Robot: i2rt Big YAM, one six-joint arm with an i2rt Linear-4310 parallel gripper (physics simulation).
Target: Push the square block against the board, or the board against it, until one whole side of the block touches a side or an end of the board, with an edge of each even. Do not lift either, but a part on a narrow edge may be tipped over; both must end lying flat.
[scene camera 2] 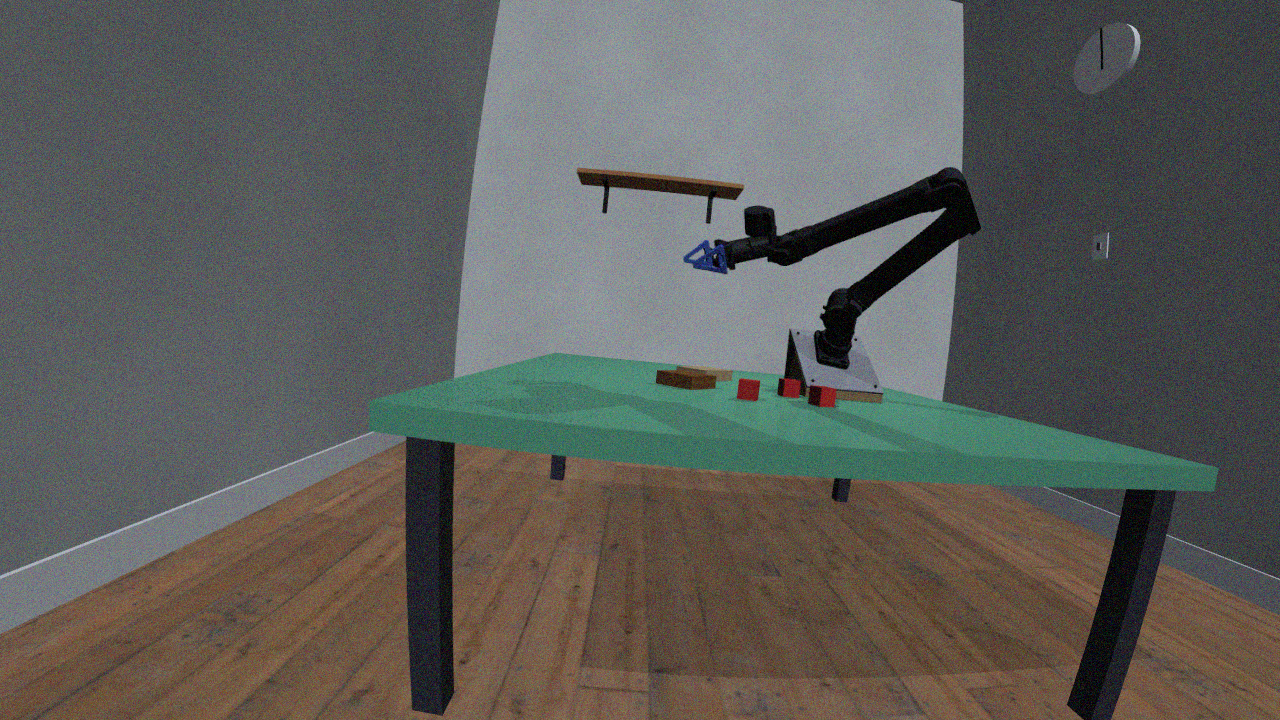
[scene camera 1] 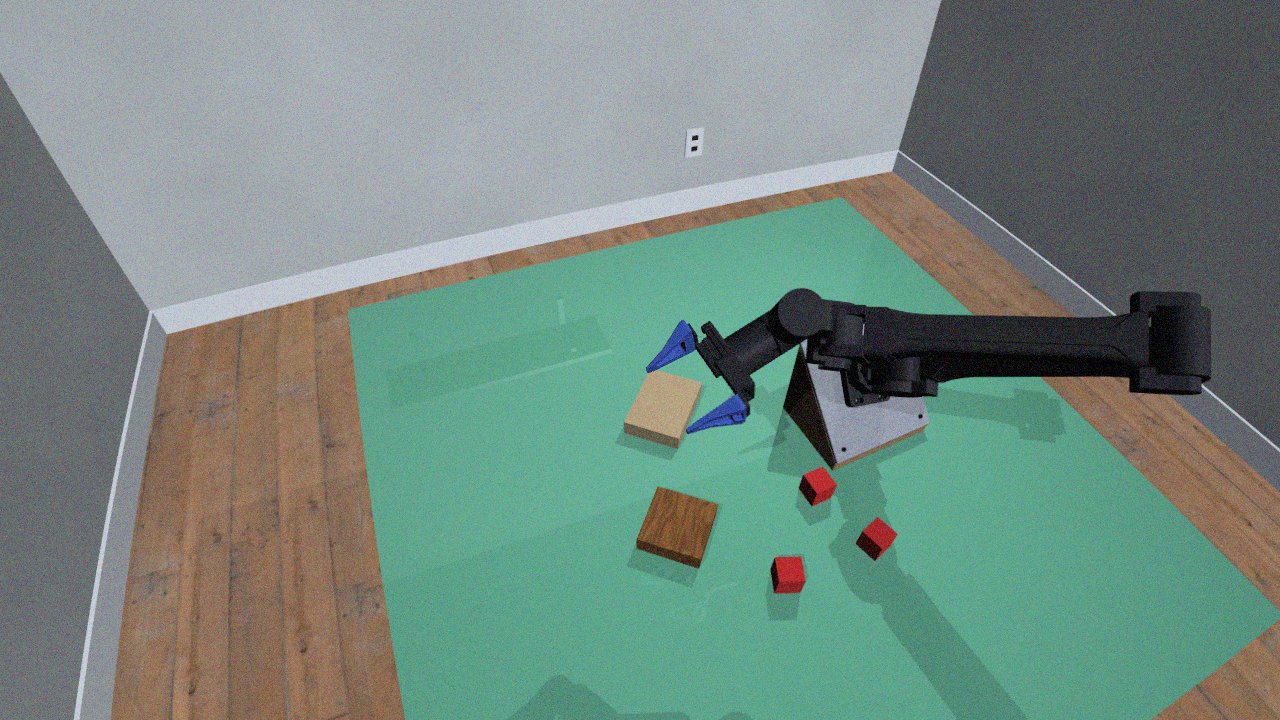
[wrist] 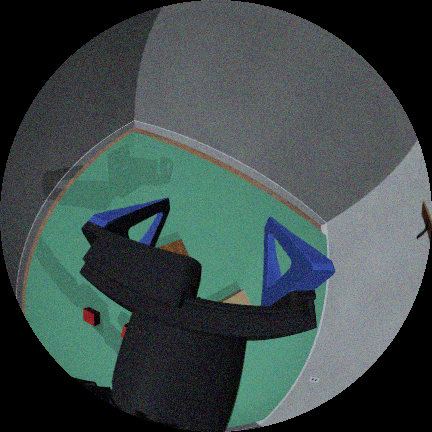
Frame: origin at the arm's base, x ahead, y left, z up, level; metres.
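Seen in the pictures: gripper, fingertip midpoint: (scene camera 2: pixel 688 262) (scene camera 1: pixel 666 400) (wrist: pixel 217 212); arm's base at its link origin: (scene camera 2: pixel 830 351) (scene camera 1: pixel 860 370).
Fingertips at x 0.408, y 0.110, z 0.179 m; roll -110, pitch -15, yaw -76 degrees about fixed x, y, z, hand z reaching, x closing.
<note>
Offsets run from my fingertips to a thing's middle. Level surfaces: height alone.
A dark brown, about square block @(dx -0.023, dy +0.027, dz -0.281 m) (scene camera 1: pixel 677 524) (scene camera 2: pixel 685 380) (wrist: pixel 176 247) lies flat on the green table. A light tan board @(dx -0.082, dy -0.212, dz -0.281 m) (scene camera 1: pixel 664 402) (scene camera 2: pixel 711 372) (wrist: pixel 238 298) lies flat, apart from the block, with green table between them. It is behind the block in the first scene view, and its sides run at a slightly different angle. My gripper (scene camera 1: pixel 669 401) (scene camera 2: pixel 692 259) (wrist: pixel 217 212) is open and empty, high above the table. In the wrist view, its body and left finger hide parts of both pieces.
Three red cubes @(dx -0.151, dy +0.158, dz -0.277 m) (scene camera 1: pixel 787 575) @(dx -0.269, dy +0.030, dz -0.277 m) (scene camera 1: pixel 818 486) @(dx -0.313, dy +0.149, dz -0.277 m) (scene camera 1: pixel 876 538) lie right of the block, between it and the arm's grey base plate (scene camera 1: pixel 881 434) (scene camera 2: pixel 850 371). A wall shelf (scene camera 2: pixel 660 182) shows behind in the second scene view. The green table @(dz -0.297 m) (scene camera 1: pixel 501 501) has long shadows across it.
</note>
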